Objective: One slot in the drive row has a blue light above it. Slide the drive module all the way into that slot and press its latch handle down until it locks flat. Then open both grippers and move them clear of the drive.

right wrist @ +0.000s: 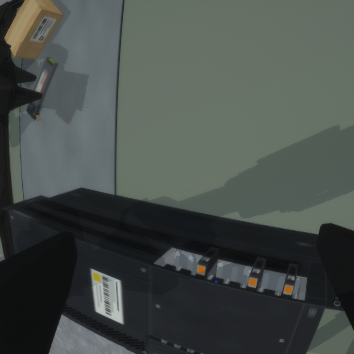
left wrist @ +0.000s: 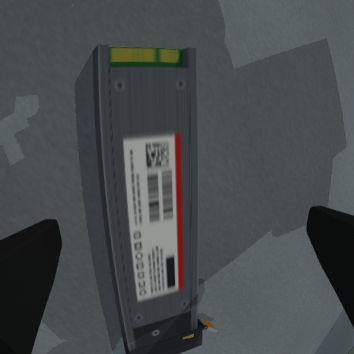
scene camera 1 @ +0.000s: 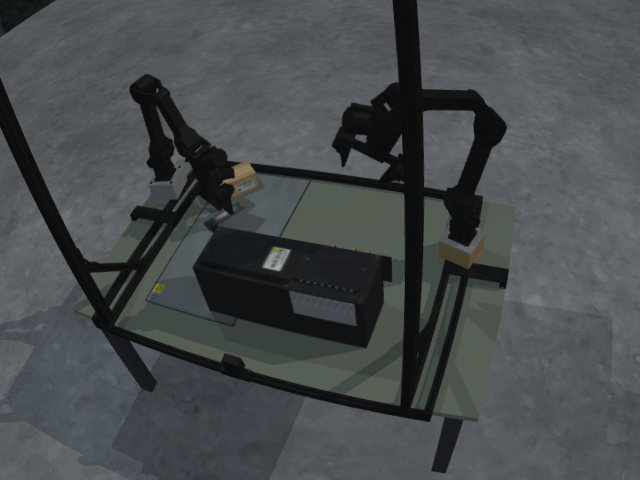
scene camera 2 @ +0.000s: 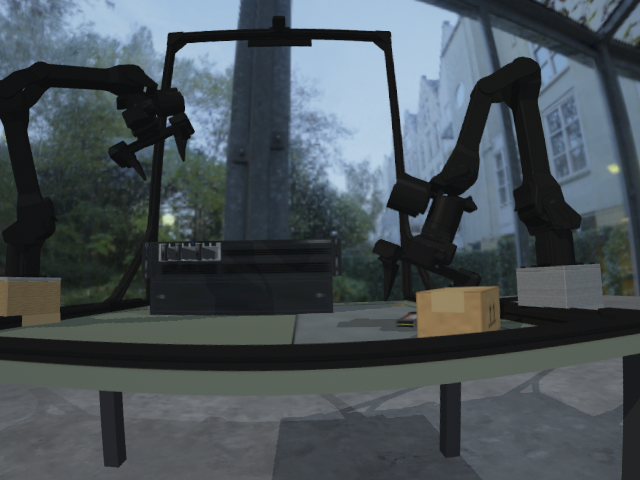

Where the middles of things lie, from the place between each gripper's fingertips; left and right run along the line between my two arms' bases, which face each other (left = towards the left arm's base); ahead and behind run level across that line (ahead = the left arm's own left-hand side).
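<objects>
The cardboard box [scene camera 2: 452, 310] is 4 cm to the left of my left hand, 13 cm ahead of it and 1 cm above it.
My right hand is 520 mm to the right of the cardboard box, 190 mm short of it and 280 mm above it.
</objects>
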